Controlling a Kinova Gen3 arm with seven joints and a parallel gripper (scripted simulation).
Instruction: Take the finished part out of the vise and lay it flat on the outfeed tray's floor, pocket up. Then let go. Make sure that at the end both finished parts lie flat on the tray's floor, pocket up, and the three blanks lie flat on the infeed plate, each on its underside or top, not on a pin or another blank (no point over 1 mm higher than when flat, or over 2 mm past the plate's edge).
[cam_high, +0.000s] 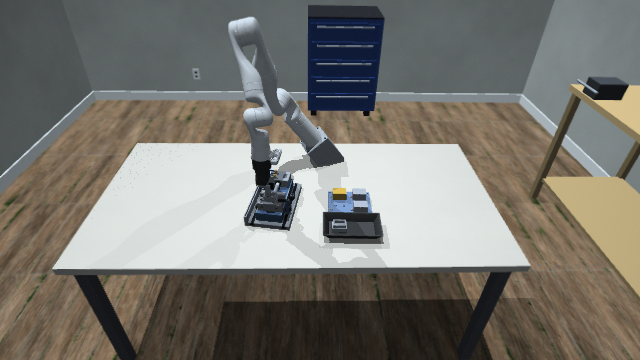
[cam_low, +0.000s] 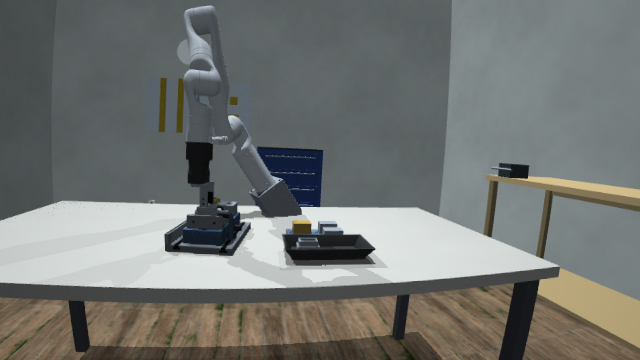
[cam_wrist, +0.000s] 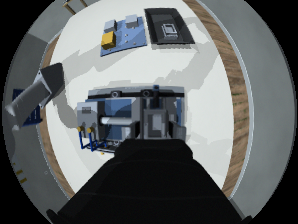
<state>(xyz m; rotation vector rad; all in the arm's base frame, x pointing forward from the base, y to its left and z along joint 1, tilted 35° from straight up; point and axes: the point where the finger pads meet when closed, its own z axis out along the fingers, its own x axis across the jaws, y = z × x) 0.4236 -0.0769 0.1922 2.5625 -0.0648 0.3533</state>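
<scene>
My gripper is now 7 cm past the vise, 1 cm to the right of it and 10 cm above it. From my hand the other things lie so: yellow block: 12 cm behind, 30 cm to the left, 11 cm below.
</scene>
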